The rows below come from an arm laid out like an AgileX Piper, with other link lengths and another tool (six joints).
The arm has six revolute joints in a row. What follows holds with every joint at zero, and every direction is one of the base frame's. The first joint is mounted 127.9 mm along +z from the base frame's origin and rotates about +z. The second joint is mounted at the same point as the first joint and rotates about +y. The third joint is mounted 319.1 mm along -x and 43.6 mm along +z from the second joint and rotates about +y. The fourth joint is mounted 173.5 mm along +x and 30.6 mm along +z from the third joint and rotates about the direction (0.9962, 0, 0.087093). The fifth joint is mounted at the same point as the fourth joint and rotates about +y. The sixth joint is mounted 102.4 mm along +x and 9.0 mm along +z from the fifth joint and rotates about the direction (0.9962, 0, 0.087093). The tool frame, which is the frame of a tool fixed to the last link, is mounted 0.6 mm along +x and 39.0 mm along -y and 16.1 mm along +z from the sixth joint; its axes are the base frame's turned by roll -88.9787, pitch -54.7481 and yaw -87.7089 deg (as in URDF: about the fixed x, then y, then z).
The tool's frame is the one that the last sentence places.
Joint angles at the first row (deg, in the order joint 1, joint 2, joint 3, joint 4, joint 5, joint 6):
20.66, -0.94, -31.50, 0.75, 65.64, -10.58
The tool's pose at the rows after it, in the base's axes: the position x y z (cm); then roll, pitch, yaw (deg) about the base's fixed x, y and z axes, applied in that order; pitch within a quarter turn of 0, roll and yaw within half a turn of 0:
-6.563 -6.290 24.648 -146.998 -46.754 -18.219
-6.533 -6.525 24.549 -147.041 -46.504 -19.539
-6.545 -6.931 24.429 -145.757 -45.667 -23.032
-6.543 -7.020 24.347 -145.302 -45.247 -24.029
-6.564 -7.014 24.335 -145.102 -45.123 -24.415
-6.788 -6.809 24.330 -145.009 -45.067 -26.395
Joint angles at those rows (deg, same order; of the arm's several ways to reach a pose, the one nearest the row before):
20.66, -1.00, -29.29, 0.00, 65.52, -9.81
20.65, -1.00, -29.07, -1.20, 65.52, -8.51
20.66, -1.00, -28.94, -2.96, 65.52, -5.43
20.66, -1.00, -28.81, -3.30, 65.52, -4.49
20.52, -1.00, -28.81, -3.30, 65.52, -4.27
18.68, -1.00, -28.81, -3.32, 65.52, -4.15

